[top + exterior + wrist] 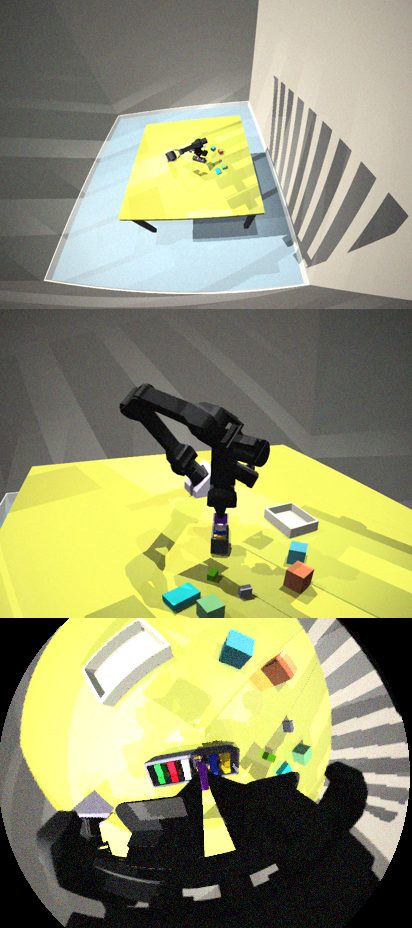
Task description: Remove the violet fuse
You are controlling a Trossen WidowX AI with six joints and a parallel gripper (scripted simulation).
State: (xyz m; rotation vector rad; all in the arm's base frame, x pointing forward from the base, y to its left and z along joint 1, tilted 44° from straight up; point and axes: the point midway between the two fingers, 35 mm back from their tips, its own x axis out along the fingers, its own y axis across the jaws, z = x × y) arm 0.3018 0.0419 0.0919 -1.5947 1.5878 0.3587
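Right now my gripper tip is 20 mm past the tray, 220 mm to the right of it and 70 mm above it. The rest, counted from my gripper tip: violet fuse (10 mm below); teal cube (140 mm ahead, 140 mm to the left, 50 mm below); small green block (140 mm ahead, 60 mm to the right, 60 mm below).
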